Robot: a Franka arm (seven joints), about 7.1 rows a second.
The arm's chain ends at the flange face. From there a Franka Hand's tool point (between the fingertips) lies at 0.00 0.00 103.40 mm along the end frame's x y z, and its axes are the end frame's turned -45 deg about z.
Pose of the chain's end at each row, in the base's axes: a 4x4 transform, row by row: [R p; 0 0 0 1], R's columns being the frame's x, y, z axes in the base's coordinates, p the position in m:
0.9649 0.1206 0.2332 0.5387; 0.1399 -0.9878 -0.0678 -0.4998; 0.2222 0.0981 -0.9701 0.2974; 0 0 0 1
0.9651 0.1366 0.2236 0.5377; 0.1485 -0.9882 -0.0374 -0.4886; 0.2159 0.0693 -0.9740 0.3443; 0 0 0 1
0.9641 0.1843 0.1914 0.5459; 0.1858 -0.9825 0.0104 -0.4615; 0.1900 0.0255 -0.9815 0.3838; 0 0 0 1
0.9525 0.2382 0.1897 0.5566; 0.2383 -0.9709 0.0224 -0.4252; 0.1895 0.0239 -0.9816 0.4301; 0 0 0 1
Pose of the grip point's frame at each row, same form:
0.5970 0.7676 0.2332 0.5628; 0.7974 -0.5996 -0.0678 -0.5068; 0.0878 0.2265 -0.9701 0.1971; 0 0 0 1
0.5858 0.7790 0.2236 0.5608; 0.8038 -0.5938 -0.0374 -0.4925; 0.1037 0.2017 -0.9740 0.2436; 0 0 0 1
0.5514 0.8120 0.1914 0.5657; 0.8261 -0.5634 0.0104 -0.4604; 0.1163 0.1524 -0.9815 0.2823; 0 0 0 1
0.5051 0.8420 0.1897 0.5762; 0.8550 -0.5180 0.0224 -0.4229; 0.1171 0.1509 -0.9816 0.3286; 0 0 0 1

